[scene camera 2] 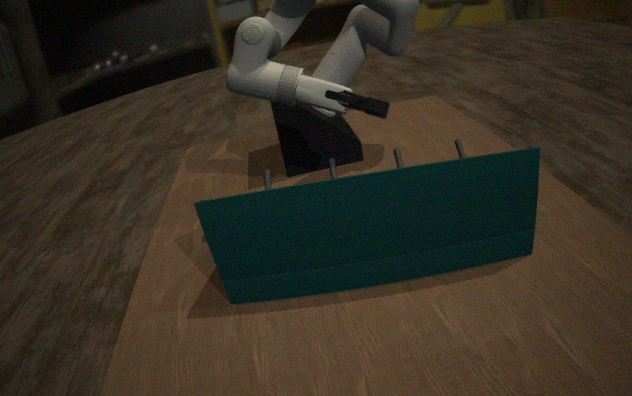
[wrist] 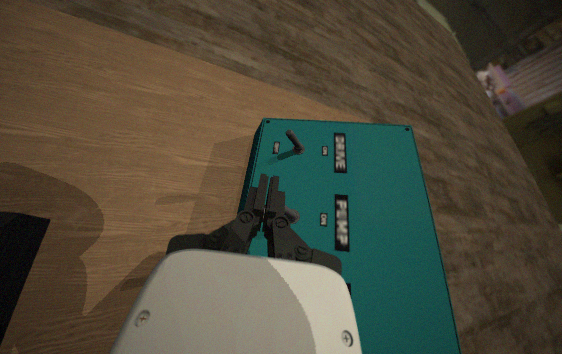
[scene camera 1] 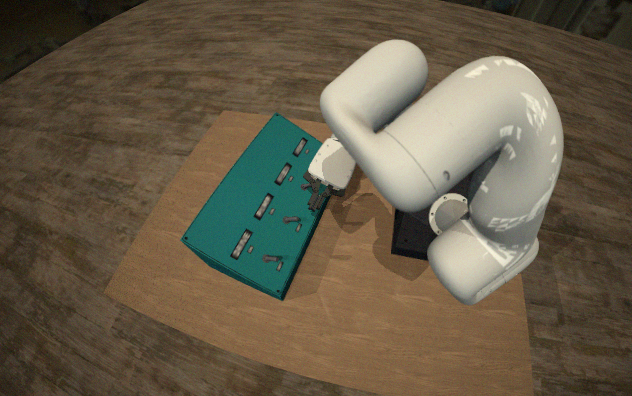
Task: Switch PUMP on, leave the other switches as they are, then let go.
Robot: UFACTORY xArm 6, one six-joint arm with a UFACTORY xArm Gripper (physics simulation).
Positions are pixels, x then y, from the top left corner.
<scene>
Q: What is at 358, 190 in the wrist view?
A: A teal switch panel.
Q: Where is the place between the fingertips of my gripper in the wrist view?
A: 267, 186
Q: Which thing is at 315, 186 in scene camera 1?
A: My gripper.
</scene>
